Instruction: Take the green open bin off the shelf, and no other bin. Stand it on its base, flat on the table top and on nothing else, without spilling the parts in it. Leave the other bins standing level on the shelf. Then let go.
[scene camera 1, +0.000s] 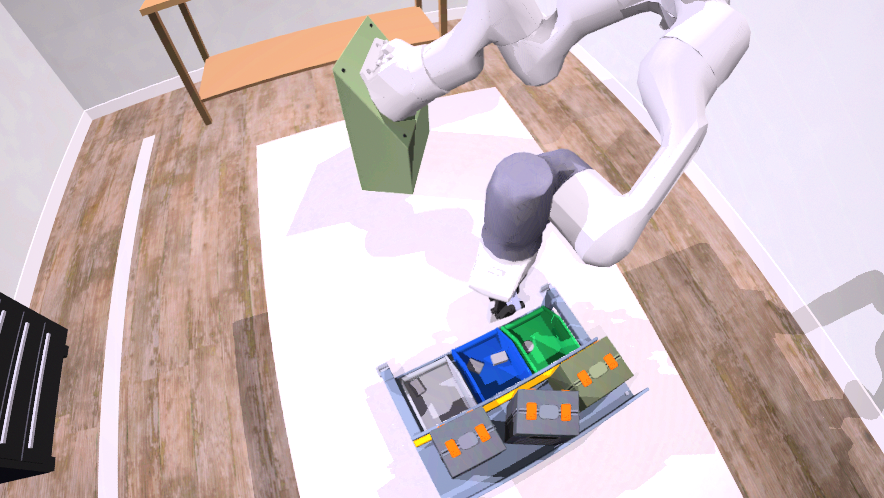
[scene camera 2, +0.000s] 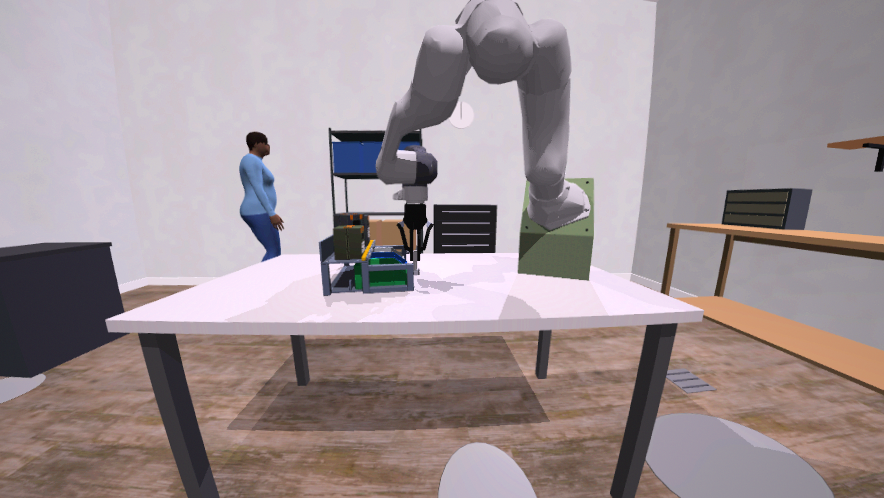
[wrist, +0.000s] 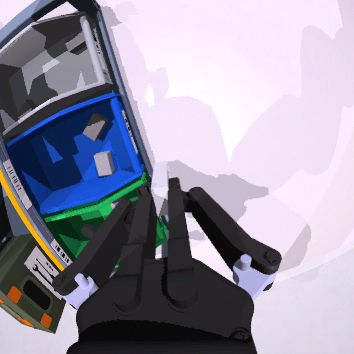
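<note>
The green bin (scene camera 1: 550, 340) (scene camera 2: 387, 275) (wrist: 66, 226) stands level at one end of the shelf's (scene camera 1: 402, 409) (scene camera 2: 326, 278) (wrist: 111, 55) lower level, with a small round grey part in it. The blue bin (scene camera 1: 485, 378) (wrist: 56, 175) is beside it and holds grey parts. The grey bin (scene camera 1: 442, 395) (wrist: 65, 67) is at the far end. My gripper (scene camera 1: 507, 306) (scene camera 2: 415, 270) (wrist: 162, 172) is shut and empty, pointing down just outside the open front edge of the green bin, close to the front rail. Whether the fingertips touch the bin or rail cannot be told. The fingers partly hide the green bin in the wrist view.
An olive toolbox (scene camera 1: 579, 390) (scene camera 2: 348, 242) (wrist: 19, 265) stands on the upper level behind the green bin. Two dark grey toolboxes (scene camera 1: 544, 428) (scene camera 1: 468, 456) stand along from it. The white table top (scene camera 1: 321, 278) (scene camera 2: 247, 309) extends from the shelf to the green robot pedestal (scene camera 1: 383, 154) (scene camera 2: 554, 253).
</note>
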